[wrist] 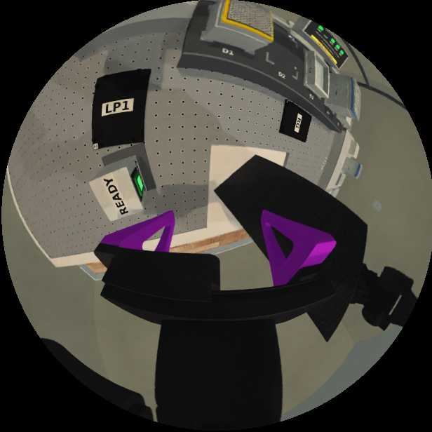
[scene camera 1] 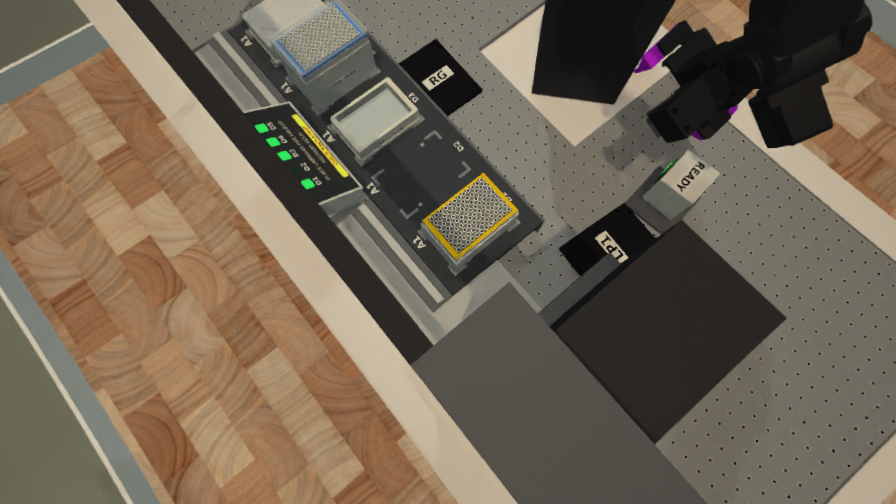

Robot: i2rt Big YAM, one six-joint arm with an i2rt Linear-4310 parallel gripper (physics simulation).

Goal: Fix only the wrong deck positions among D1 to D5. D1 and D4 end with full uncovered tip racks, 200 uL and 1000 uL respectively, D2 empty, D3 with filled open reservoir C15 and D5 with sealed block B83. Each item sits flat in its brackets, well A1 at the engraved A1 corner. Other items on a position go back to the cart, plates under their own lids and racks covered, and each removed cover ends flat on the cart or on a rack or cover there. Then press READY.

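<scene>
A yellow-rimmed uncovered tip rack stands on D1. D2 is bare between its brackets. An open pale reservoir sits on D3. A blue-rimmed uncovered tip rack stands on D4. A clear item at D5 is partly hidden behind it; its seal and label cannot be read. The status panel shows green at D1, D3, D4 and D5. The READY box has a green-lit face. My gripper is open and empty, above and beside the box.
A black LP1 pad lies near the READY box. A black RG pad lies beside the deck. A tall black block rises close to my gripper. A large dark box stands beside LP1.
</scene>
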